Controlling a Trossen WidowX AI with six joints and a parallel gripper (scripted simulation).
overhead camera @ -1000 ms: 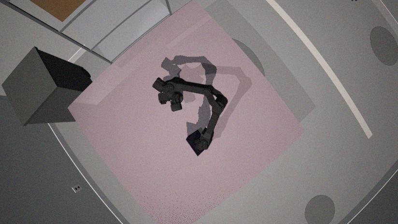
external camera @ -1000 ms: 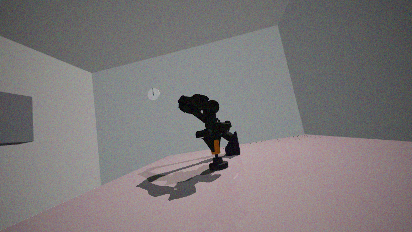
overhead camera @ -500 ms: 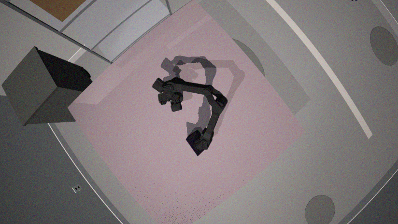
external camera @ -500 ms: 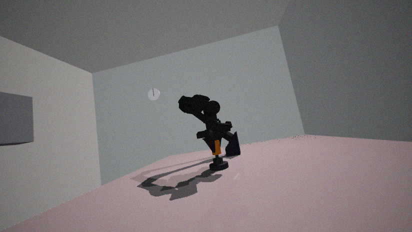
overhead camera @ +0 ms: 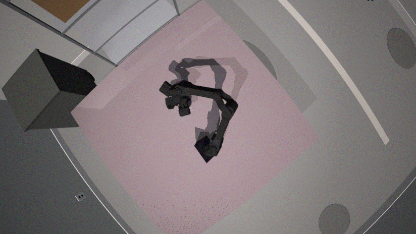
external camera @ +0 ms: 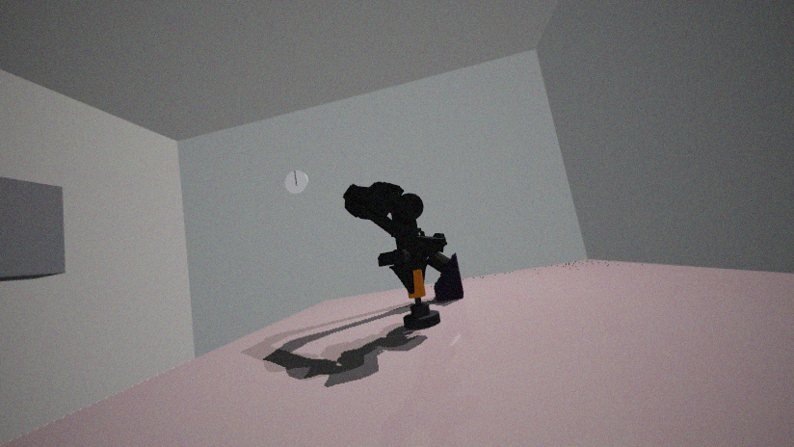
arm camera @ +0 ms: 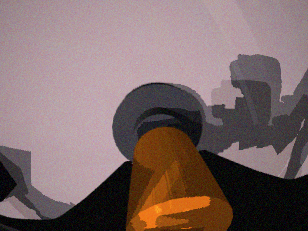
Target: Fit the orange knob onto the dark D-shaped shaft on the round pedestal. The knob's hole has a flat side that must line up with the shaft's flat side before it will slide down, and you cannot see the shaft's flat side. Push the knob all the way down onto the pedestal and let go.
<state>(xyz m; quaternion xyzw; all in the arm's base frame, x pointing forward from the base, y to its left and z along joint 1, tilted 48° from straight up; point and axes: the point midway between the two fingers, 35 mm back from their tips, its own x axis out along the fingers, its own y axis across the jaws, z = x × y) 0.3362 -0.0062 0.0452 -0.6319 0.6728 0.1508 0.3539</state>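
Right now the orange knob is 20 mm above my gripper tip. Round my gripper tip: round pedestal: 40 mm below.
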